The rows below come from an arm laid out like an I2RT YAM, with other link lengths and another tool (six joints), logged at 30 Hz.
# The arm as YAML. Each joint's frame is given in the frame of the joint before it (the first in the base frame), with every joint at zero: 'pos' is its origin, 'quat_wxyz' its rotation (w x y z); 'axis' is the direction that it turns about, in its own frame. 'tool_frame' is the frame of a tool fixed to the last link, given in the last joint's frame.
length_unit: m
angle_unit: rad
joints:
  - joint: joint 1
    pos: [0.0, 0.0, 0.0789]
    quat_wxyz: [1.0, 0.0, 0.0, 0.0]
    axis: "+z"
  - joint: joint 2
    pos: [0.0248, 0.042, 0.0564]
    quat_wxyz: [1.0, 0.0, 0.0, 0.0]
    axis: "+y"
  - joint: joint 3
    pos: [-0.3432, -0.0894, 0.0]
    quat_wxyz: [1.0, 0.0, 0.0, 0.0]
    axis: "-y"
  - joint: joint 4
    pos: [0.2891, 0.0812, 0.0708]
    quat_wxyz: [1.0, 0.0, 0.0, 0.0]
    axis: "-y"
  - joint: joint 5
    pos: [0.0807, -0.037, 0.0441]
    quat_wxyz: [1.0, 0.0, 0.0, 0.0]
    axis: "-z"
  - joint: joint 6
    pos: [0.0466, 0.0, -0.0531]
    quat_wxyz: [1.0, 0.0, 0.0, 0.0]
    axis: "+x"
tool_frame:
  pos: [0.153, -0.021, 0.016]
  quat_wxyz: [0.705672, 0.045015, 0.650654, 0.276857]
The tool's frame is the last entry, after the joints.
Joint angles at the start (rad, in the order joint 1, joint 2, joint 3, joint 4, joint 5, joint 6): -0.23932 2.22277 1.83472 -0.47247 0.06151 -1.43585
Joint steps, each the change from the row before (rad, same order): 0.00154 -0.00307 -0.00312 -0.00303 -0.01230 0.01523; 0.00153 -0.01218 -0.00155 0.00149 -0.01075 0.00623; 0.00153 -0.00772 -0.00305 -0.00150 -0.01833 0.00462; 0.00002 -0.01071 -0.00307 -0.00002 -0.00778 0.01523; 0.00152 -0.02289 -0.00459 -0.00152 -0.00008 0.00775; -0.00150 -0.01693 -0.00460 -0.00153 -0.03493 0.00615; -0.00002 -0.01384 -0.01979 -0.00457 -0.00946 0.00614; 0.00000 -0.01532 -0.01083 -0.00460 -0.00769 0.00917; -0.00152 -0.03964 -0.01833 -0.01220 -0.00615 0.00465; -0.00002 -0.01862 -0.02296 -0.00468 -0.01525 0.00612; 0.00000 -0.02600 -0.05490 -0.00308 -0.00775 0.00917; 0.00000 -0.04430 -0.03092 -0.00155 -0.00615 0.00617; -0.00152 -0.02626 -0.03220 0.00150 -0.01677 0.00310; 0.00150 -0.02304 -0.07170 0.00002 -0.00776 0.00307
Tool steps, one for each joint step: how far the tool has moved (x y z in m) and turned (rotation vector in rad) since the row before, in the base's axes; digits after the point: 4 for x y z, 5 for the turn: -0.0005 0.0034 0.0002 0.01922 -0.00237 -0.00200; 0.0003 0.0031 0.0081 0.00895 -0.01491 0.00386; -0.0002 0.0048 0.0037 0.01558 -0.00714 0.01016; -0.0008 0.0014 0.0061 0.01366 -0.01136 -0.00620; -0.0022 0.0015 0.0133 0.00122 -0.01764 -0.00416; -0.0012 0.0062 0.0094 0.02640 -0.01736 0.01788; -0.0057 0.0031 -0.0012 0.01328 0.00781 0.00196; -0.0039 0.0023 0.0043 0.01165 -0.00233 -0.00150; -0.0092 0.0023 0.0152 0.00538 -0.01045 -0.00071; -0.0067 0.0046 0.0002 0.01708 0.00550 0.00593; -0.0144 0.0048 -0.0106 0.01917 0.02889 -0.00164; -0.0105 0.0036 0.0129 0.00578 -0.01310 -0.00056; -0.0088 0.0044 0.0013 0.01530 0.00114 0.00729; -0.0181 0.0069 -0.0205 0.01918 0.04571 0.00415
